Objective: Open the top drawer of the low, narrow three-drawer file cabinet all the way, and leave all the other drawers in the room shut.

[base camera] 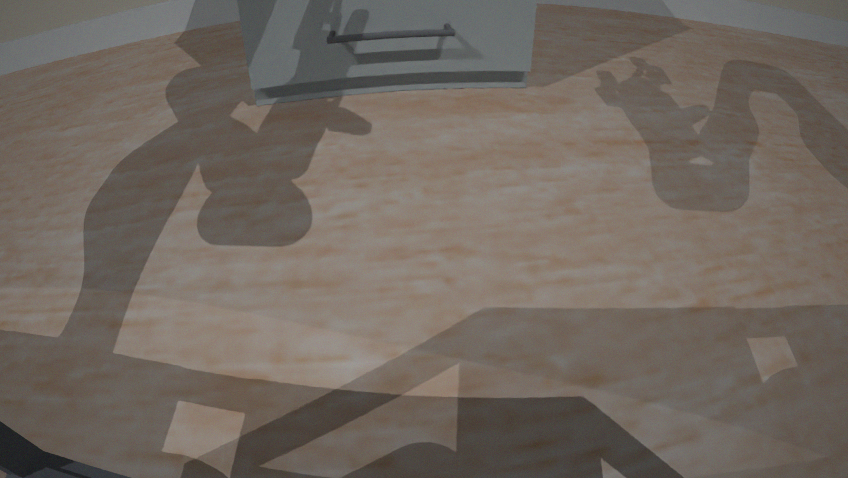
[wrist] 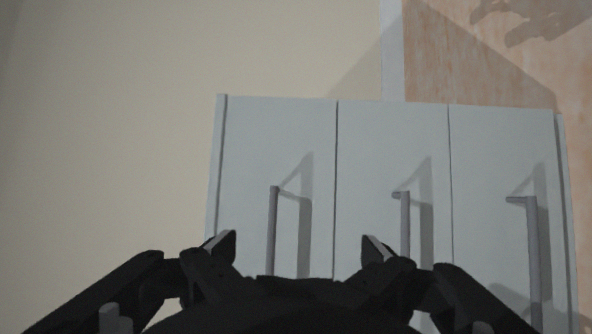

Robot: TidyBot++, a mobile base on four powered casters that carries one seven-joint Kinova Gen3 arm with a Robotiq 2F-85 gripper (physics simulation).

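Frame: origin at the arm's base, x right, y down, z ahead, level; metres.
Seen in the pictures: gripper, fingertip midpoint: (wrist: 297, 246).
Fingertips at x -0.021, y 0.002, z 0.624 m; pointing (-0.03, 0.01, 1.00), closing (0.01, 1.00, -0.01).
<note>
A point is followed by its place in that frame.
The grey three-drawer file cabinet (base camera: 492, 53) @[x 0.060, y 0.326, z 0.780 m] (wrist: 390, 140) @[x 0.066, y 0.121, z 0.781 m] shows sideways in the wrist view, its top edge to the left. The top drawer (wrist: 250, 135) @[x 0.065, y -0.070, z 0.781 m] is the leftmost panel, with an upright-looking bar handle (wrist: 272, 230) @[x -0.047, y -0.028, z 0.726 m]. The middle drawer (wrist: 370, 150) @[x 0.051, y 0.094, z 0.779 m] and bottom drawer (wrist: 480, 150) @[x 0.057, y 0.245, z 0.780 m] are to its right. All three fronts look flush and shut. The bottom drawer's handle (base camera: 391, 34) @[x -0.079, y 0.278, z 0.721 m] also shows in the base view. My gripper (wrist: 297, 246) @[x -0.021, y 0.002, z 0.624 m] is open and empty. In the wrist view the top handle appears between its fingertips, with its lower end hidden behind the gripper; no contact shows.
The beige wall (wrist: 125, 125) @[x 0.135, y -0.721, z 1.352 m] is behind the cabinet, with a pale baseboard (base camera: 118, 38) @[x -0.884, y 0.376, z 1.162 m] (wrist: 392, 50) @[x 0.481, y 0.351, z 1.398 m] along it. The wooden floor (base camera: 445, 207) @[x -0.001, y 0.397, z 0.508 m] lies in front. Shadows of the arm fall on the floor and across the cabinet front.
</note>
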